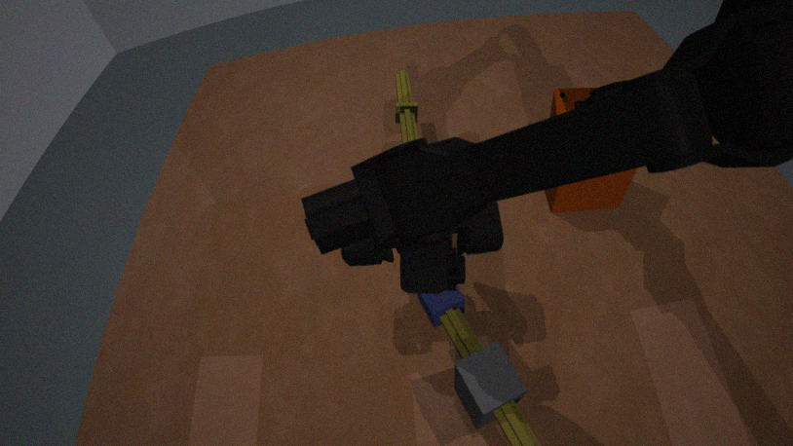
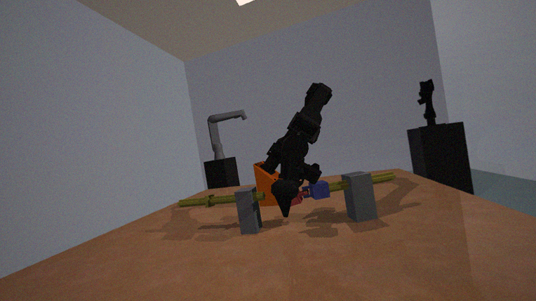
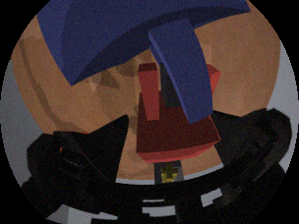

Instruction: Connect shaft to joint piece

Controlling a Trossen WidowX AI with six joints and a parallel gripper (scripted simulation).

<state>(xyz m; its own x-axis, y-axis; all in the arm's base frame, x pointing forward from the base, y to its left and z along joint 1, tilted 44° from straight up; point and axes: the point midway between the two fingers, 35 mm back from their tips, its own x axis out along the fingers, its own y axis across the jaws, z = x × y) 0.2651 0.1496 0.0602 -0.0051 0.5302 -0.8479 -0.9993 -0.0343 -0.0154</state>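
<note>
My gripper tip is 4 cm below the red joint piece and 2 cm to the right of it.
</note>
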